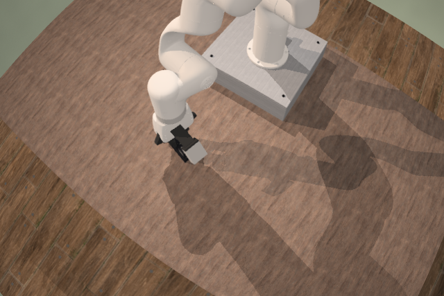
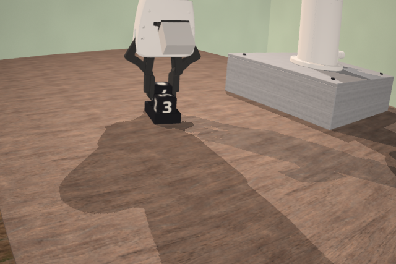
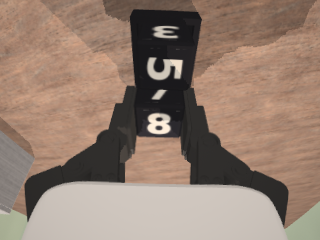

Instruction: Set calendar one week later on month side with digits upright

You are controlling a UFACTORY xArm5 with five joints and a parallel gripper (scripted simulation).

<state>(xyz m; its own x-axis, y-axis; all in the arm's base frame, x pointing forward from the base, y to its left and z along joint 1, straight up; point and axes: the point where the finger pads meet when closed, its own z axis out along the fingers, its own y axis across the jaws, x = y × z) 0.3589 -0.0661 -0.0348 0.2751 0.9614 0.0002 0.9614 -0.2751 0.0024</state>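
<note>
The tray lies 1 cm ahead of my hand, 2 cm to the left of it and 4 cm below it. Also, from my hand: cube 1 cm ahead, 3 cm to the left, 2 cm below.
</note>
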